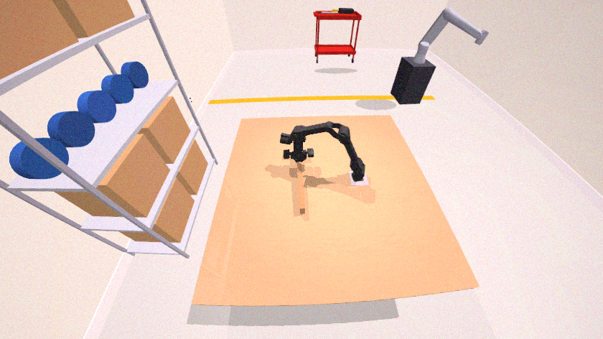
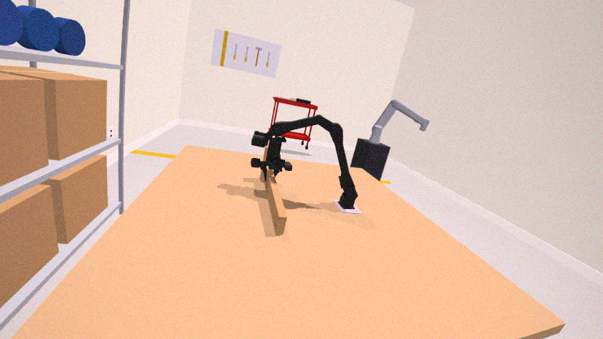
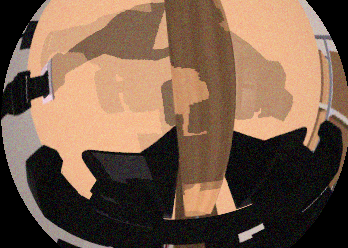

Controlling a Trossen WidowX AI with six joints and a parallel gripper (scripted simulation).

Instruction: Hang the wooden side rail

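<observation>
Now: the wooden headboard post 11 cm to the right of my gripper tip, 4 cm above it and 1 cm behind it.
</observation>
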